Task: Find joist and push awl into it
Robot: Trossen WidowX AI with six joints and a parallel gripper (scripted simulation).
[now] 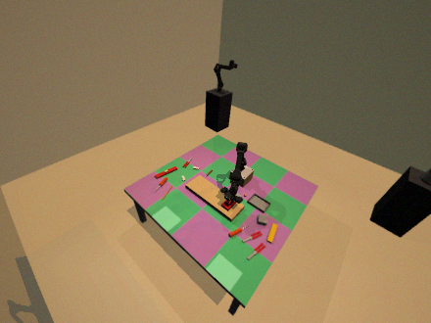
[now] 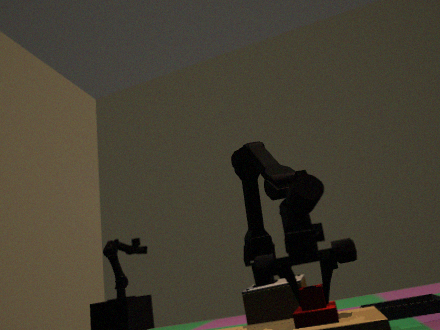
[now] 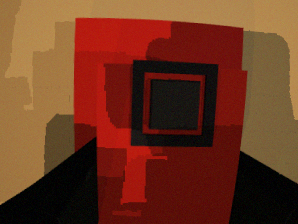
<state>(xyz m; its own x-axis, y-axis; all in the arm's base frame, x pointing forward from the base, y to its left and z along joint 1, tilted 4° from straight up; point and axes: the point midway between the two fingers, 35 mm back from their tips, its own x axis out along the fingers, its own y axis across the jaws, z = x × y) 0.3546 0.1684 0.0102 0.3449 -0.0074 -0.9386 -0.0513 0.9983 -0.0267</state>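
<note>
The grey tray lies 23 cm behind my gripper tip, 16 cm to the left of it and 5 cm below it. The rest, counted from my gripper tip: grey block: 10 cm behind, 27 cm to the left, 5 cm below; yellow bar: 6 cm behind, 39 cm to the left, 6 cm below; stud finder: 1 cm ahead, 2 cm above.
</note>
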